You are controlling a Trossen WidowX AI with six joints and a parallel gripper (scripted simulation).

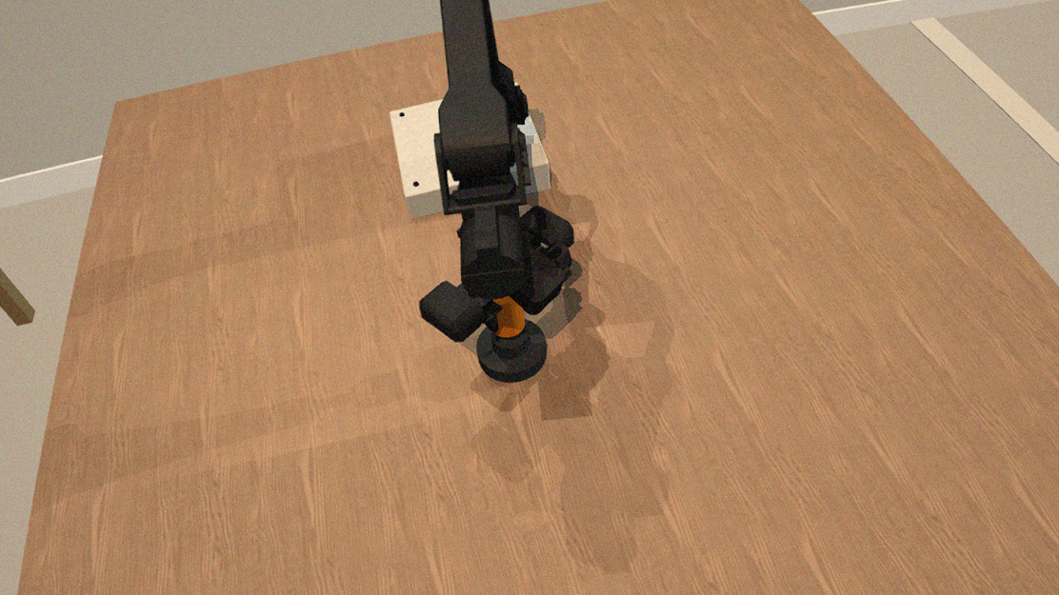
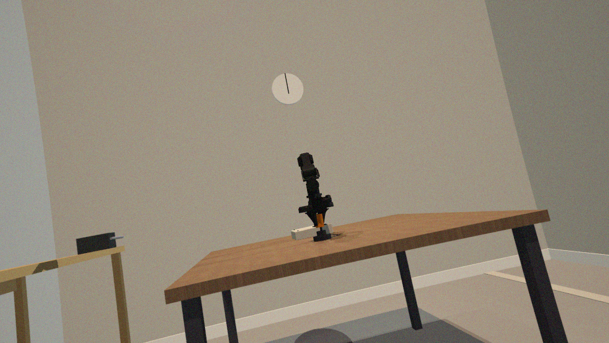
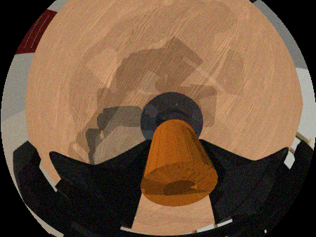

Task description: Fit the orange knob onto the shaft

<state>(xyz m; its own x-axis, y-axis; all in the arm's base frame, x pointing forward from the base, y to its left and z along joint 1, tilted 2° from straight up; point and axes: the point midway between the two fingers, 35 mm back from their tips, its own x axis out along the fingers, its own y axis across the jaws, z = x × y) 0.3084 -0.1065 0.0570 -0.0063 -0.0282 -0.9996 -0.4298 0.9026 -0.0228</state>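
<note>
The orange knob is 20 mm above my gripper tip. The rest, counted from my gripper tip: dark round pedestal: 40 mm below.
</note>
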